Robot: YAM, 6 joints.
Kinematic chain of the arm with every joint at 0, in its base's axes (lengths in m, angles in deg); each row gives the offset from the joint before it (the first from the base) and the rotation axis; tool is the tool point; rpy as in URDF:
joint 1: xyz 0 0 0.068 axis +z
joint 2: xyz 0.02 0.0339 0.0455 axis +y
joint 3: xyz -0.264 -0.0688 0 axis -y
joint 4: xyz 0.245 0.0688 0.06 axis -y
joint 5: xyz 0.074 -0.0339 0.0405 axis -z
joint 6: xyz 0.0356 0 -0.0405 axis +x
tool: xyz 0 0 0 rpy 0 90 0
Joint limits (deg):
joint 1: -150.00..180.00
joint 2: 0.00..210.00
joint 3: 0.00..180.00
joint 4: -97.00..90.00
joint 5: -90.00..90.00
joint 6: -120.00..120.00
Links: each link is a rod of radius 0.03 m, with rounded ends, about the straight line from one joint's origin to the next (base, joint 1, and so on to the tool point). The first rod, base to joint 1, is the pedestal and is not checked.
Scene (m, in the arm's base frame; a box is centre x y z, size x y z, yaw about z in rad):
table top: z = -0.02
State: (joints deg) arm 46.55 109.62 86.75 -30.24 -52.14 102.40
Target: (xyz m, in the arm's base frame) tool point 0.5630 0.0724 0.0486
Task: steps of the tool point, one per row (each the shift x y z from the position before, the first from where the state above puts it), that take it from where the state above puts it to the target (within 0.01 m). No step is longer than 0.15 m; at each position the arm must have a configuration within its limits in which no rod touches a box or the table.
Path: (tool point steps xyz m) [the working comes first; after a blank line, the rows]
Joints at the target: 4.98 156.89 120.37 -8.18 -40.88 102.40
Straight joint move there: clear.

1: 0.0944 -0.0246 -0.0371
2: 0.0869 -0.0521 -0.0462
3: 0.0703 -0.0765 -0.0539
4: 0.0462 -0.0952 -0.0598

